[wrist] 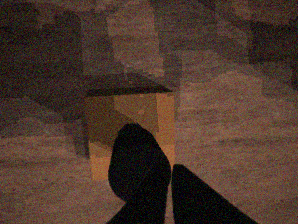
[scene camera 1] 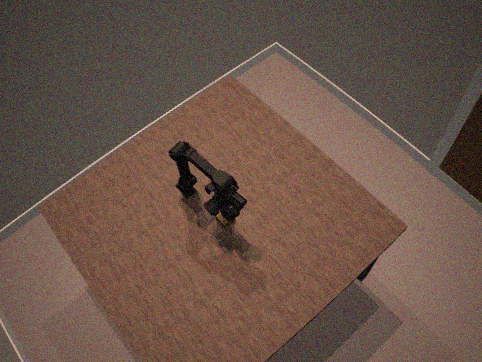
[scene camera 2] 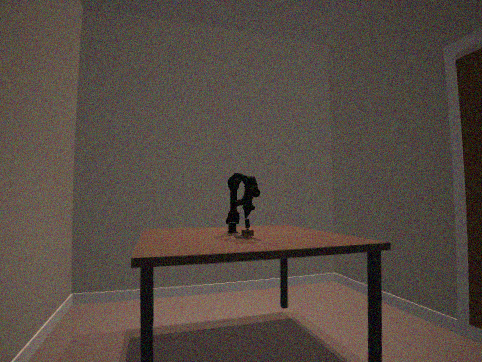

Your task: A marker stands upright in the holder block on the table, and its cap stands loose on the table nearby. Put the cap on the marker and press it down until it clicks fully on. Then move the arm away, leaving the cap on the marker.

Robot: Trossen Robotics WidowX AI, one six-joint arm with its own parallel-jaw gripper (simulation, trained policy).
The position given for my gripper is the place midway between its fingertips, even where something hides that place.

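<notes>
On the wrist view you'd have my gripper (wrist: pixel 168 173), and a dark marker cap (wrist: pixel 135 152) is there with it.
</notes>
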